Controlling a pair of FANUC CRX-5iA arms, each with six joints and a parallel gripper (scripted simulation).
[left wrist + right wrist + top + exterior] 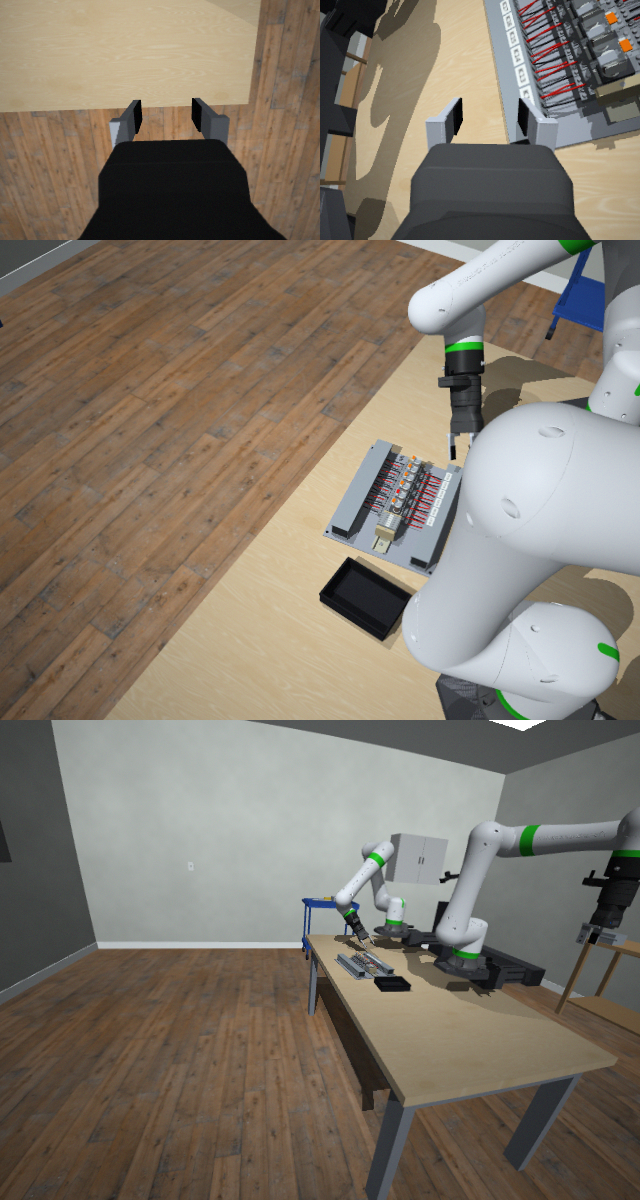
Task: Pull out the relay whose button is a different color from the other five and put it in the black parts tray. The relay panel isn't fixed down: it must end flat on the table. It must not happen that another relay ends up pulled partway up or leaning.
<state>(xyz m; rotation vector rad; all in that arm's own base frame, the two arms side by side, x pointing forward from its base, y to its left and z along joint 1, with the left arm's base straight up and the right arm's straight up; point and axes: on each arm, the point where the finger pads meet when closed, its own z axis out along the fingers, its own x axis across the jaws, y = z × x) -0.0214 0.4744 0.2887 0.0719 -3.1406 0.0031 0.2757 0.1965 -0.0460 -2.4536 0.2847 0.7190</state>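
Now: right hand 16 cm to the right of the red-button relay, 9 cm short of it and 6 cm above it. The rest, counted from my right hand: orange-button relay (19 cm to the left, 8 cm ahead, 6 cm below); relay panel (15 cm to the left, 9 cm ahead, 8 cm below); black parts tray (42 cm to the left, 9 cm below, 5 cm ahead).
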